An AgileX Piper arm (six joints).
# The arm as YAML. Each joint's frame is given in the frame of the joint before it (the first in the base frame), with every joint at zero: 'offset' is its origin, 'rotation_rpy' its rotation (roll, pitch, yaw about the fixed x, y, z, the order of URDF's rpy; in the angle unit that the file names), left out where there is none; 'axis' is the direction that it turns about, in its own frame. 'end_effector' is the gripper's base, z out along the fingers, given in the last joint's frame.
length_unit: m
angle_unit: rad
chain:
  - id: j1
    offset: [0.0, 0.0, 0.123]
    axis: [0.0, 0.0, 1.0]
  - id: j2
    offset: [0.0, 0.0, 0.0]
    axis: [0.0, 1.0, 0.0]
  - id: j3
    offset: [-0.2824, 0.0, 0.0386]
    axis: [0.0, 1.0, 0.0]
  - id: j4
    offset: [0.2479, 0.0, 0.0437]
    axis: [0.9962, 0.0, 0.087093]
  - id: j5
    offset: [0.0, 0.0, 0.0]
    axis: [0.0, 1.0, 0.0]
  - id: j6
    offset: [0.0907, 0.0, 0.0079]
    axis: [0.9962, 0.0, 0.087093]
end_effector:
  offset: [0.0, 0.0, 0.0]
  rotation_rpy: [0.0, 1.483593, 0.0]
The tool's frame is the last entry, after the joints.
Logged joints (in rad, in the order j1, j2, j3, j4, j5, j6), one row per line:
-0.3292, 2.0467, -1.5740, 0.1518, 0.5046, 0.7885
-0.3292, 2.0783, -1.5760, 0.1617, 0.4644, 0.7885
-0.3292, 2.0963, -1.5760, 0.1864, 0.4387, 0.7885
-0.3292, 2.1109, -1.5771, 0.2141, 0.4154, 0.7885
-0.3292, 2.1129, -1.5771, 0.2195, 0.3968, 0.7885
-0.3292, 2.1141, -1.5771, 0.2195, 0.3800, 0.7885
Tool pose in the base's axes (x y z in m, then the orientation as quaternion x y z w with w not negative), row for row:
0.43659, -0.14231, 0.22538, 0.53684, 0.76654, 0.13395, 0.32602
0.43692, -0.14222, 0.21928, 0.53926, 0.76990, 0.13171, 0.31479
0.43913, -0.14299, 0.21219, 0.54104, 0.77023, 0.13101, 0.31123
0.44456, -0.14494, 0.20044, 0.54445, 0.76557, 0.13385, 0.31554
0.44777, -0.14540, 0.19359, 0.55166, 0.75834, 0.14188, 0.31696
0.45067, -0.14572, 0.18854, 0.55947, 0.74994, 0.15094, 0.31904
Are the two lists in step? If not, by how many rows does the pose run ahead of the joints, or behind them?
The pose runs 2 rows behind the joints: the pose in row i belongs to the joints in row i - 2.
